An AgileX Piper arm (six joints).
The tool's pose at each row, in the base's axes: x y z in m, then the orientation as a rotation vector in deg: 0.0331 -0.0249 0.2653 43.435 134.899 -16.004; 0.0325 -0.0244 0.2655 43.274 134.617 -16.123; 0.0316 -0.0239 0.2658 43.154 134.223 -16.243; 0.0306 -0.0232 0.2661 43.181 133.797 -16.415; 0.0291 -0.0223 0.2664 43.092 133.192 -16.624; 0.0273 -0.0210 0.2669 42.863 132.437 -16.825; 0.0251 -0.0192 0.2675 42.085 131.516 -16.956; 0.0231 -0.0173 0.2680 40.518 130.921 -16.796; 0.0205 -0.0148 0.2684 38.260 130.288 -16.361; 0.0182 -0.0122 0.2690 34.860 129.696 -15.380; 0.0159 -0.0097 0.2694 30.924 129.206 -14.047; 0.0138 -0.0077 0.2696 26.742 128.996 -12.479
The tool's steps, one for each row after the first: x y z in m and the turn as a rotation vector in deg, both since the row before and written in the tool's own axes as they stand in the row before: 0.0005 0.0001 -0.0006 -0.005 -0.324 -0.051; 0.0006 -0.0001 -0.0009 -0.006 -0.415 0.009; 0.0007 0.0000 -0.0010 0.074 -0.408 0.101; 0.0011 -0.0002 -0.0014 0.040 -0.612 0.070; 0.0013 0.0000 -0.0018 -0.029 -0.791 0.025; 0.0017 0.0002 -0.0023 -0.280 -1.099 -0.267; 0.0017 0.0004 -0.0022 -0.713 -0.988 -0.808; 0.0023 0.0006 -0.0028 -1.149 -1.173 -1.187; 0.0019 0.0009 -0.0028 -1.928 -1.348 -1.820; 0.0019 0.0010 -0.0026 -2.360 -1.284 -2.134; 0.0017 0.0008 -0.0022 -2.595 -0.965 -2.329
